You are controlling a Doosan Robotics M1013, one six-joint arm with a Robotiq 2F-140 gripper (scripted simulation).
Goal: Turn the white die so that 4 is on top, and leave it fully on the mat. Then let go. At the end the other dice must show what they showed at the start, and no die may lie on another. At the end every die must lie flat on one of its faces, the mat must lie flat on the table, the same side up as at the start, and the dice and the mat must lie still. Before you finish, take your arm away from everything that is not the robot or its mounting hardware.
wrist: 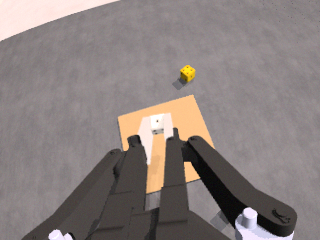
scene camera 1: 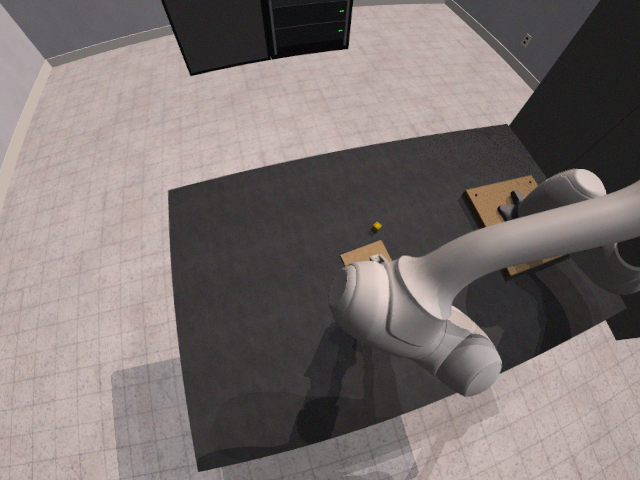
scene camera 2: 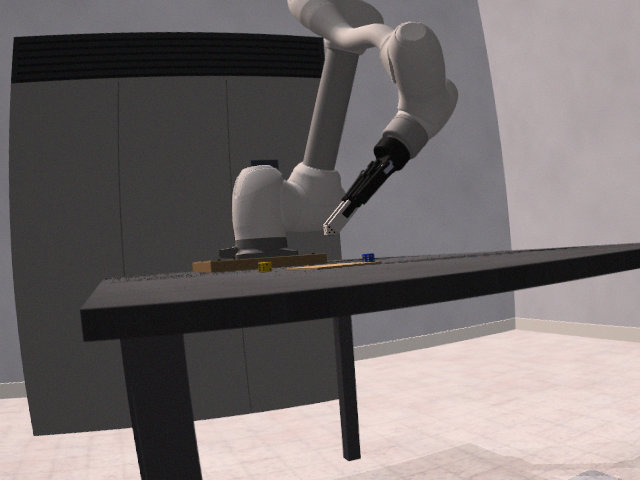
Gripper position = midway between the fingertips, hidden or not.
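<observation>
The gripper (scene camera 2: 330, 229) is visible, also in the wrist view (wrist: 158, 125). A mat (wrist: 185, 114) is visible as well.
</observation>
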